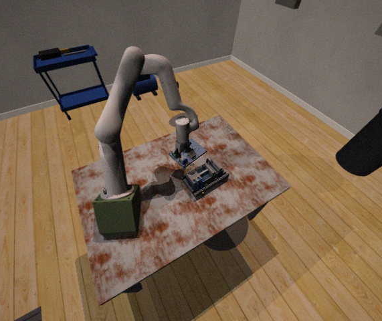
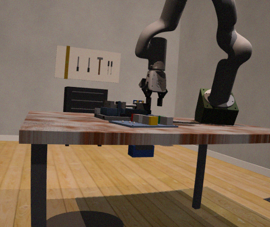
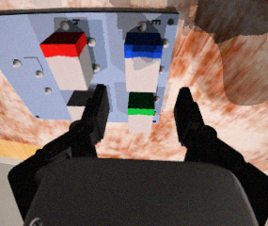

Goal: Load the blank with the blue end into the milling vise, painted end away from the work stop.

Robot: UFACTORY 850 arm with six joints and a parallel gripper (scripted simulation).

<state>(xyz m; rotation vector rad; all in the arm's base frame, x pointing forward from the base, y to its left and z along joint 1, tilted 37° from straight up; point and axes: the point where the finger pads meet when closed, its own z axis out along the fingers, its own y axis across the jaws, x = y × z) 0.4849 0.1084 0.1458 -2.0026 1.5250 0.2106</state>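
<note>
Right now the blue-ended blank is 8 cm below my hand. From my hand the other things lie so: green-ended blank (9 cm to the left, 8 cm below, 3 cm behind); red-ended blank (8 cm below, 8 cm ahead, 3 cm to the left); light blue infeed plate (10 cm below, 7 cm to the left, 7 cm ahead).
</note>
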